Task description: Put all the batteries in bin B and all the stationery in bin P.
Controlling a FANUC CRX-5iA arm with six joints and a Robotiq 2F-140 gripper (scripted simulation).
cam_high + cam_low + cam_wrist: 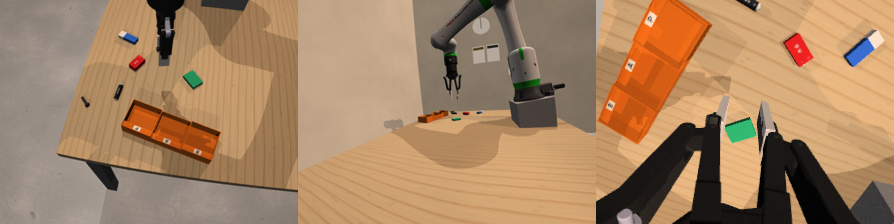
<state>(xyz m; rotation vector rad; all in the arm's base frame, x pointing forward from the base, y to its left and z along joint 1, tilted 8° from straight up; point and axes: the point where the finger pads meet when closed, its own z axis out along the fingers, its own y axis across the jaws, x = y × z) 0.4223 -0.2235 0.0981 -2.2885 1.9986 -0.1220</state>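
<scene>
Right now the white-and-blue eraser is 18 cm behind my hand, 12 cm to the right of it and 16 cm below it. Round my hand: red battery pack: 8 cm behind, 7 cm to the right, 15 cm below; black cylindrical battery: 4 cm ahead, 12 cm to the right, 16 cm below; green pad: 2 cm behind, 10 cm to the left, 16 cm below.
</scene>
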